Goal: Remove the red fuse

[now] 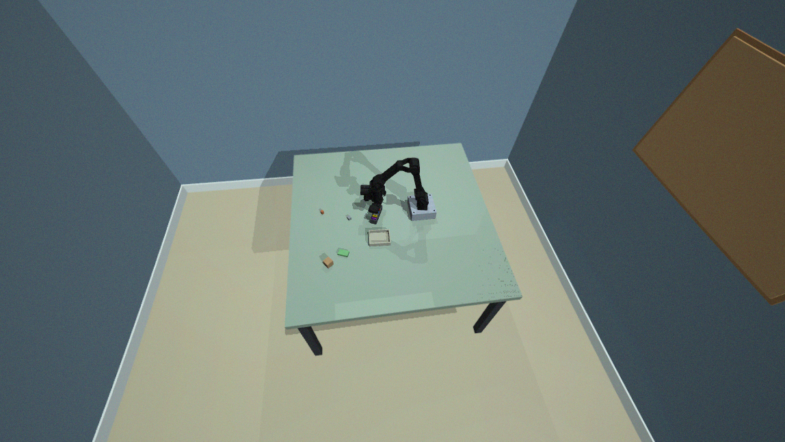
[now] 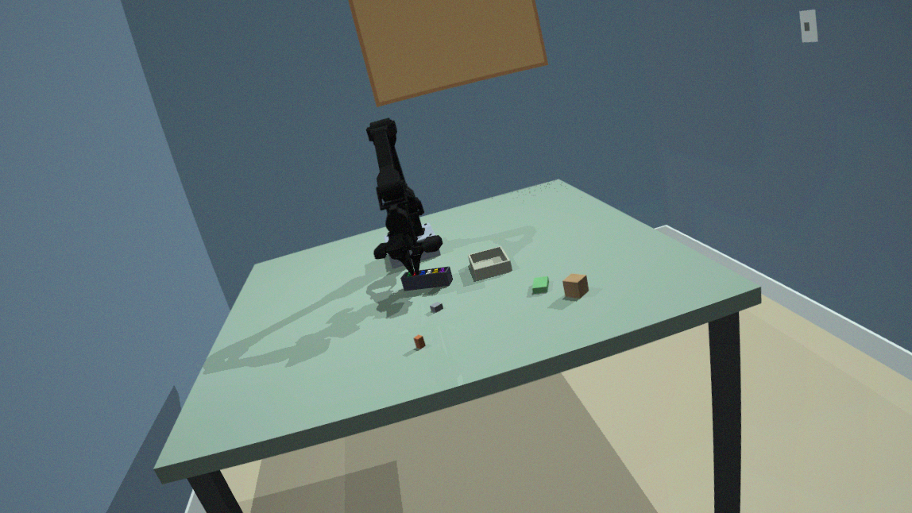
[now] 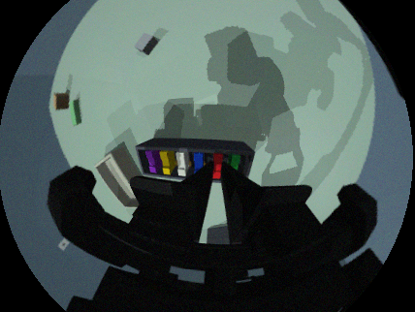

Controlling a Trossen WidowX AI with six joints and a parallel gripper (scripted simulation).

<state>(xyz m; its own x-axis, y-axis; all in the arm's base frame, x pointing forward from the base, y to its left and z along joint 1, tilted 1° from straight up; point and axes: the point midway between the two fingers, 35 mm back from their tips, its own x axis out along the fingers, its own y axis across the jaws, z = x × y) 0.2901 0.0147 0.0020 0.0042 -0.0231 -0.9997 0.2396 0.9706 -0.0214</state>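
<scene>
The red fuse lies 10 mm below my gripper tip. Round my gripper tip: orange block 360 mm ahead, 30 mm to the left, 20 mm below; grey block 180 mm ahead, 60 mm to the left, 30 mm below; beige tray 210 mm to the left, 30 mm below, 30 mm behind.
</scene>
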